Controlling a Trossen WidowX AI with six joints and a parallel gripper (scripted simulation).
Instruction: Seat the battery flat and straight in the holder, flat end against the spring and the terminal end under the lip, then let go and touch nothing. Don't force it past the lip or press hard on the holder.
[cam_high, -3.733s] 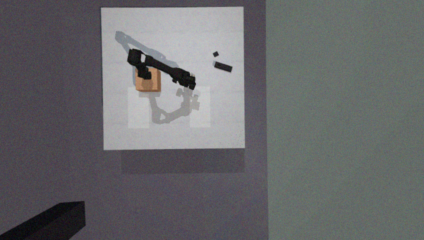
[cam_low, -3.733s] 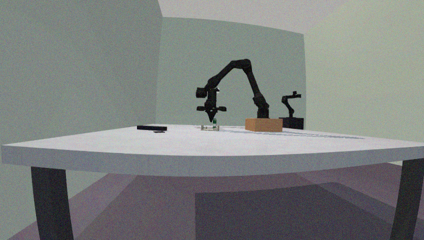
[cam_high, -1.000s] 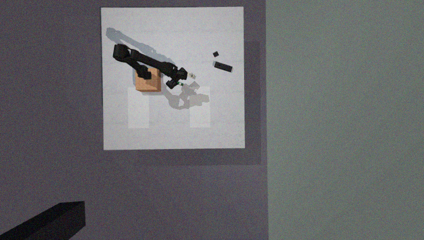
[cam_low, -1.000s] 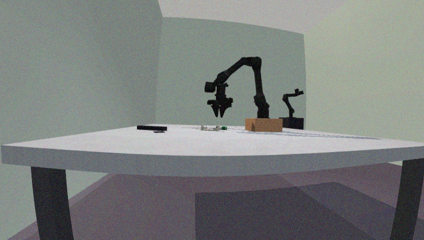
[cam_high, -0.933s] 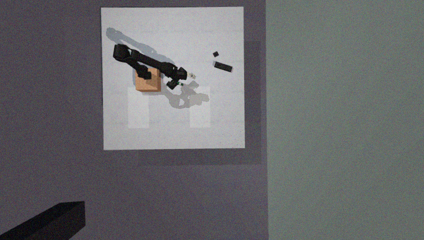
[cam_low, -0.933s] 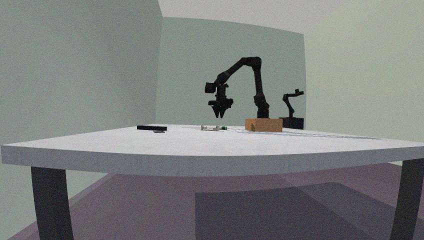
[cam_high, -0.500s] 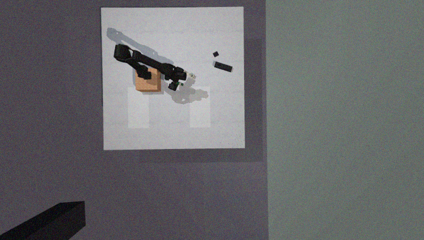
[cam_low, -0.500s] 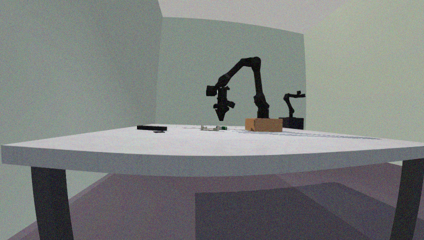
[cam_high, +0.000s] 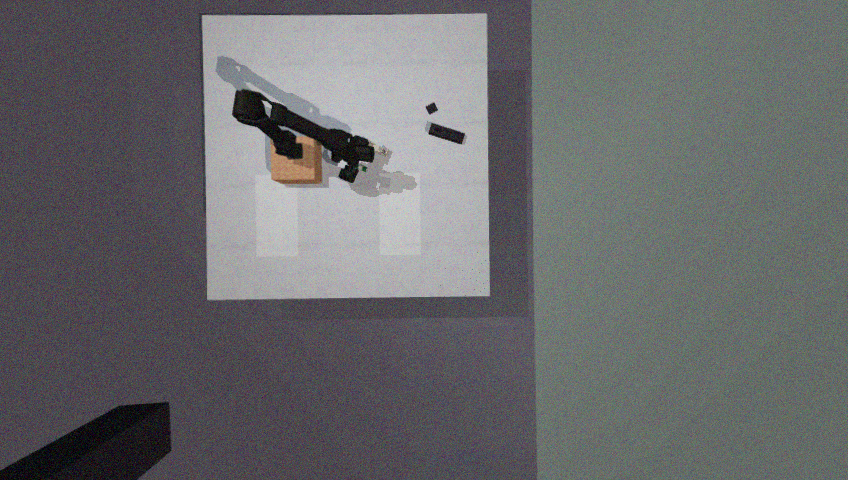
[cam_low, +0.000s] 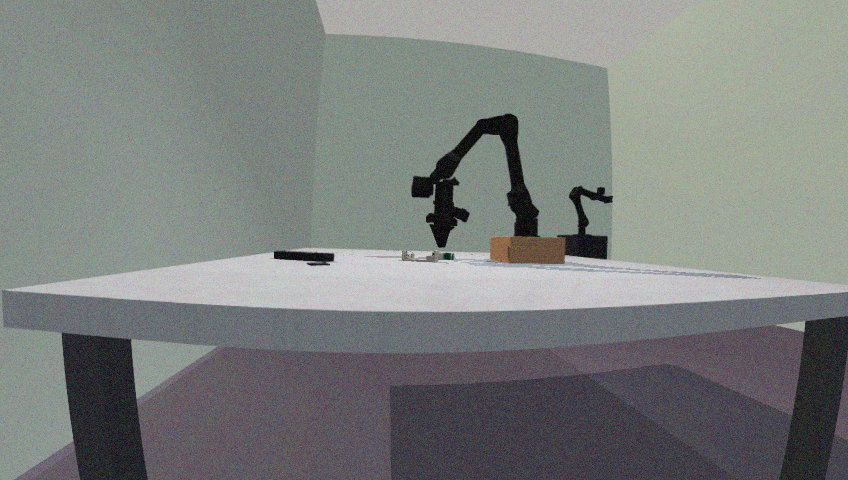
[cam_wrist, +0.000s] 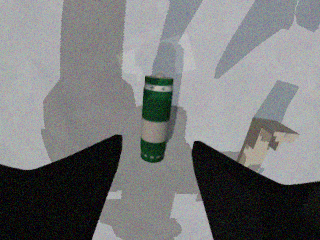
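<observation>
The battery is 1 cm behind my gripper tip and 3 cm below it. Round my gripper tip: black battery cover: 34 cm ahead, 25 cm to the left, 4 cm below; then black remote control: 40 cm ahead, 13 cm to the left, 2 cm below.
</observation>
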